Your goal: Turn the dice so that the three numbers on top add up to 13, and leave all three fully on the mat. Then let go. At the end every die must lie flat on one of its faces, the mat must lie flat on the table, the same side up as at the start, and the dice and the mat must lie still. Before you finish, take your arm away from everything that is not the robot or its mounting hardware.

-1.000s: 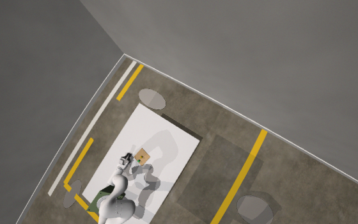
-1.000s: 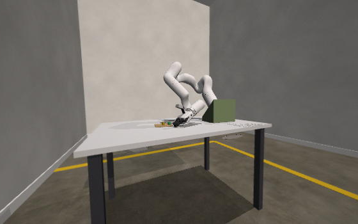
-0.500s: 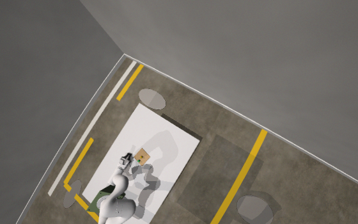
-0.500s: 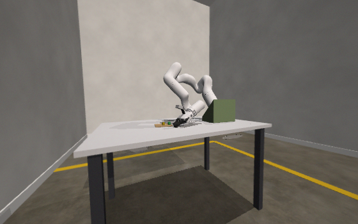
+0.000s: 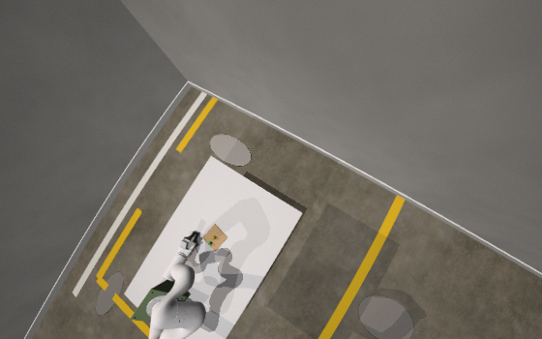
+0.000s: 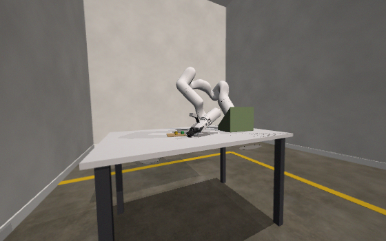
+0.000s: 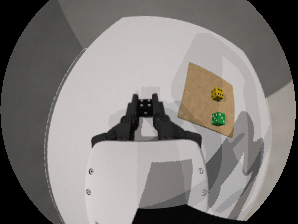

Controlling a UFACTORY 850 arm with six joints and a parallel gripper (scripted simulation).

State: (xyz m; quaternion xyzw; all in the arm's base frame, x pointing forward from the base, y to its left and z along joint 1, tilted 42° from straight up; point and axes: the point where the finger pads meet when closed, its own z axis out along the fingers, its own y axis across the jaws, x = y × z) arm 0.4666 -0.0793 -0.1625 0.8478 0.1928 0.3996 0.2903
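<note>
Now: the green die 130 mm to the right of my hand and 10 mm below it. Round my hand: black die: 10 mm below, 10 mm ahead; then yellow die: 140 mm to the right, 50 mm ahead, 10 mm below; then tan mat: 140 mm to the right, 50 mm ahead, 20 mm below.
</note>
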